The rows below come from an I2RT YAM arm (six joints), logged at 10 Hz.
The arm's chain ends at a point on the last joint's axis. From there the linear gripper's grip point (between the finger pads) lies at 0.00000 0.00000 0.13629 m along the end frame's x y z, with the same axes.
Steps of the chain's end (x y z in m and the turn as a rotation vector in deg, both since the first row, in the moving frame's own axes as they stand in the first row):
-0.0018 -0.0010 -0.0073 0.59 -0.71 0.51
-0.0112 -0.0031 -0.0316 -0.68 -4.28 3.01
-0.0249 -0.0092 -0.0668 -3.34 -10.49 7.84
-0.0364 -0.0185 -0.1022 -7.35 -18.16 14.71
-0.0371 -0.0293 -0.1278 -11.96 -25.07 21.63
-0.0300 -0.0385 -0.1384 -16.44 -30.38 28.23
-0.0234 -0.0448 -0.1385 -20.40 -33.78 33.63
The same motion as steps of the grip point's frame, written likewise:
-0.0035 -0.0024 -0.0073 0.59 -0.71 0.51
-0.0214 -0.0018 -0.0320 -0.68 -4.28 3.01
-0.0502 -0.0030 -0.0693 -3.34 -10.49 7.84
-0.0805 -0.0070 -0.1100 -7.35 -18.16 14.71
-0.0983 -0.0135 -0.1433 -11.96 -25.07 21.63
-0.1043 -0.0201 -0.1619 -16.44 -30.38 28.23
-0.1065 -0.0246 -0.1687 -20.40 -33.78 33.63

